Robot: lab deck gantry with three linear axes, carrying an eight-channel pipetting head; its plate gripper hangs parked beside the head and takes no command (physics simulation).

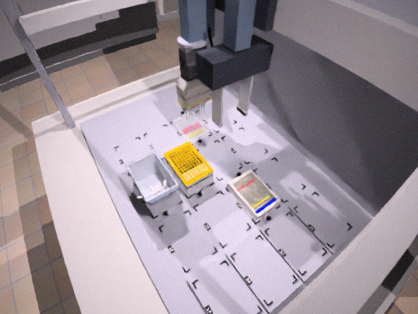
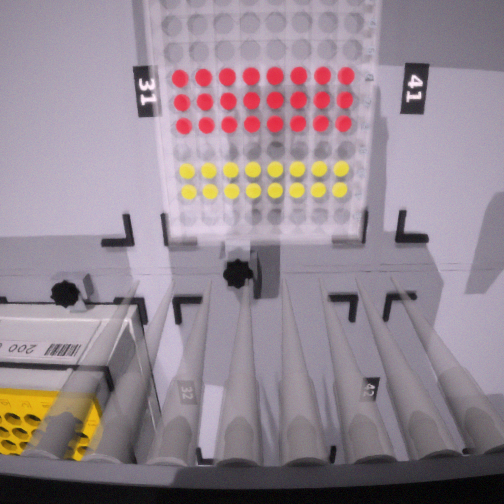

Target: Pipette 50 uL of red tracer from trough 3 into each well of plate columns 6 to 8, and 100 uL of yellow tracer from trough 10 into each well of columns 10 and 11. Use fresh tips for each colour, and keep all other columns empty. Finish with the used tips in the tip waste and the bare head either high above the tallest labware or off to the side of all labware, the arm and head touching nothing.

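The plate [image 1: 177,123] [image 2: 164,200] shows red wells [image 1: 191,129] [image 2: 275,101] in columns 6 to 8 and yellow wells [image 1: 196,134] [image 2: 275,170] in columns 10 and 11. Column 9, column 12 and the visible columns before 6 look uncoloured. The pipetting head [image 1: 194,94] hangs above the plate, carrying a row of tips [image 1: 196,108] [image 2: 246,385] that look clear, their ends apart from the plate. The trough reservoir [image 1: 241,200] holds a red strip [image 1: 245,185] and a yellow strip [image 1: 261,202]. The parked plate gripper [image 1: 230,117] is open, with nothing between its fingers.
The yellow-topped tip rack [image 1: 186,155] [image 2: 25,400] stands in front of the plate, with the tip waste bin [image 1: 172,187] beside it. White used tips [image 1: 160,189] lie in the bin. A blue strip [image 1: 266,207] lies at the reservoir's near end. Black clamp knobs [image 2: 237,273] stand near the labware.
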